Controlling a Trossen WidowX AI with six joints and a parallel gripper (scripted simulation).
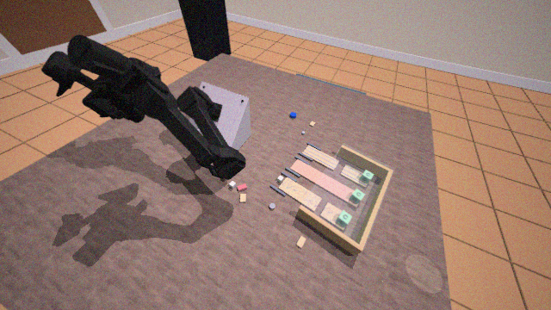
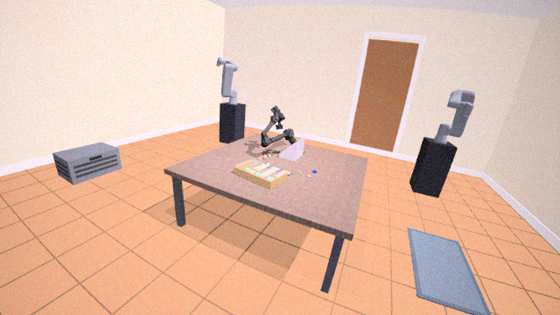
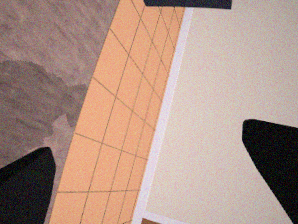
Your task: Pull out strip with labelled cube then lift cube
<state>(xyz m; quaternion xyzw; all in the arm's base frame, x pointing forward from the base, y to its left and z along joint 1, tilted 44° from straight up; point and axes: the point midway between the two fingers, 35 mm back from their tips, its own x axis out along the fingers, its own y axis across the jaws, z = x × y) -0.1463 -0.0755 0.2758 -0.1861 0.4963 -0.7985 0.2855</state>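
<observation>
Right now the tan strip is 58 cm ahead of my gripper tip, 24 cm below it and 15 cm to the left of it. Round my gripper tip: tan chip: 64 cm ahead, 24 cm below; then blue disc: 53 cm to the left, 42 cm ahead, 24 cm below.
</observation>
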